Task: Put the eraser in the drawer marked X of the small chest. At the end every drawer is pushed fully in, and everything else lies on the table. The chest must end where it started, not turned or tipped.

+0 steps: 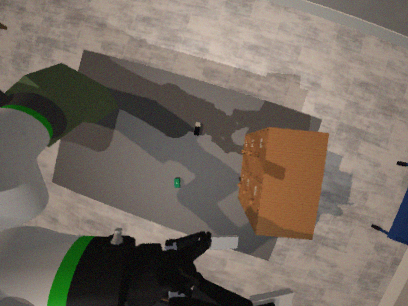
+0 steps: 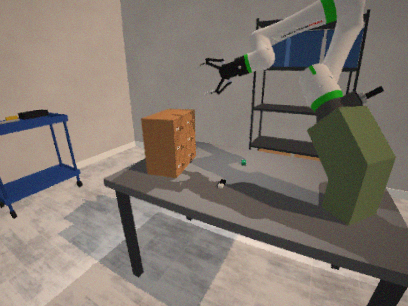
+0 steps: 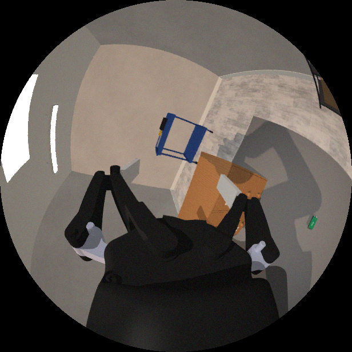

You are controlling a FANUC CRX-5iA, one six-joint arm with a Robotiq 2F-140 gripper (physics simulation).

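Frame: origin at the arm's base, x right, y ahead, z up, level; metres.
Where they show: gripper, fingertip midpoint: (image 1: 256, 263) (image 2: 200, 81); arm's base at its link origin: (image 1: 37, 116) (image 2: 335, 118).
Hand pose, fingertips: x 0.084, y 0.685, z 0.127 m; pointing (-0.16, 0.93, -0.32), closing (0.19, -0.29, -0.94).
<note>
Each offset is from my fingertips to the top centre of the thing. Level surfaces: height alone.
The small black block with a white end @(dx -0.229, dy -0.252, dz -0.462 m) (image 1: 197, 128) (image 2: 221, 184), which looks like the eraser, lies on the table @(dz -0.475 m) (image 1: 100, 170) (image 2: 295, 227) in front of the chest. The orange-brown chest @(dx -0.145, dy +0.109, dz -0.168 m) (image 1: 295, 185) (image 2: 159, 146) (image 3: 200, 182) stands upright at one end of the table. Its drawer fronts with small knobs face the robot base and look closed; the marks are too small to read. My gripper (image 1: 248, 270) (image 2: 205, 78) (image 3: 179, 173) is open and empty, high above the table and higher than the chest top, off to one side of the chest.
A small green block @(dx +0.067, dy -0.258, dz -0.457 m) (image 1: 177, 182) (image 2: 243, 162) (image 3: 312, 222) lies on the table. The dark green robot mount (image 1: 85, 100) (image 2: 350, 170) stands at the opposite end from the chest. A blue cart (image 1: 400, 222) (image 2: 40, 187) (image 3: 195, 145) stands beyond the chest, and a shelf rack (image 2: 285, 109) stands behind the table.
</note>
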